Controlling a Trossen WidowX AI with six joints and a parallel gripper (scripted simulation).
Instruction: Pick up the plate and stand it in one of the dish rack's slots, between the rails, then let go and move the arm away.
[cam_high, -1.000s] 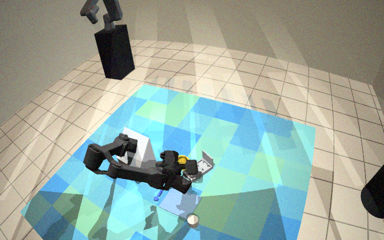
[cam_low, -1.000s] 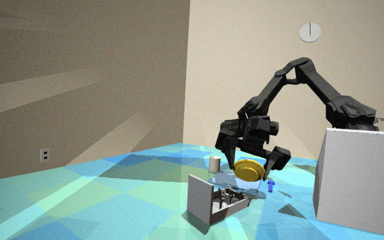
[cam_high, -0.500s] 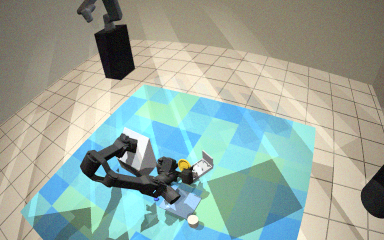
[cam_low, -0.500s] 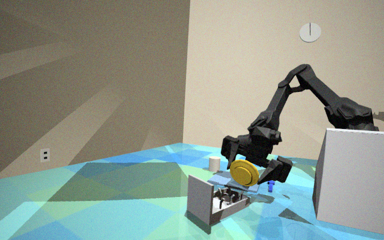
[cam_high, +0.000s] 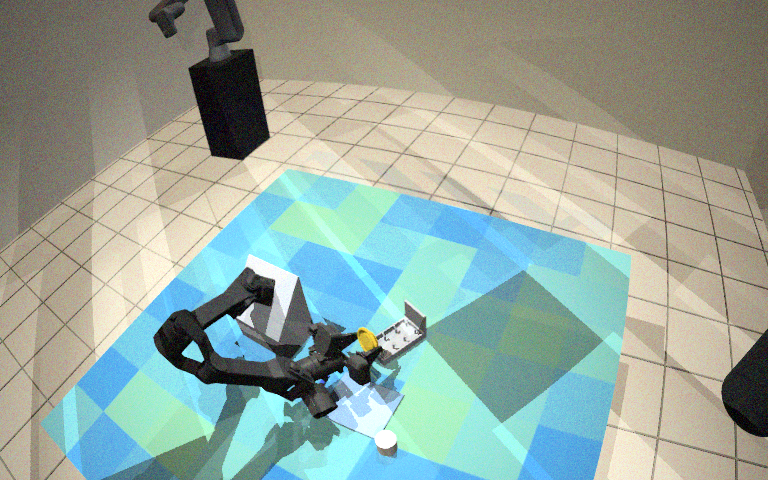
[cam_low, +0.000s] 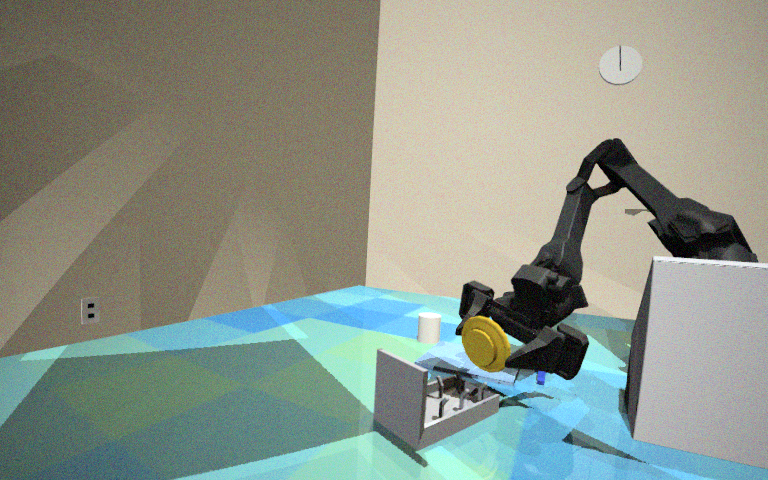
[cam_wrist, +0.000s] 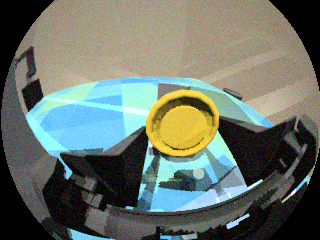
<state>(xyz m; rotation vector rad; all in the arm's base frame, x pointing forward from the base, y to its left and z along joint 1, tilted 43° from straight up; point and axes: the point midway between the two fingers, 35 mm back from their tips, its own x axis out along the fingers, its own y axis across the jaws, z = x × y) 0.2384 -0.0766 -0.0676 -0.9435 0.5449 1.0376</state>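
Now: gripper tip 60 mm to the right of the grey dish rack, 50 mm above it and 30 mm short of it. Round my gripper tip: grey-blue slab (140 mm to the right, 70 mm below, 30 mm ahead); blue piece (140 mm to the right, 80 mm behind, 70 mm below); yellow plate (10 mm to the right).
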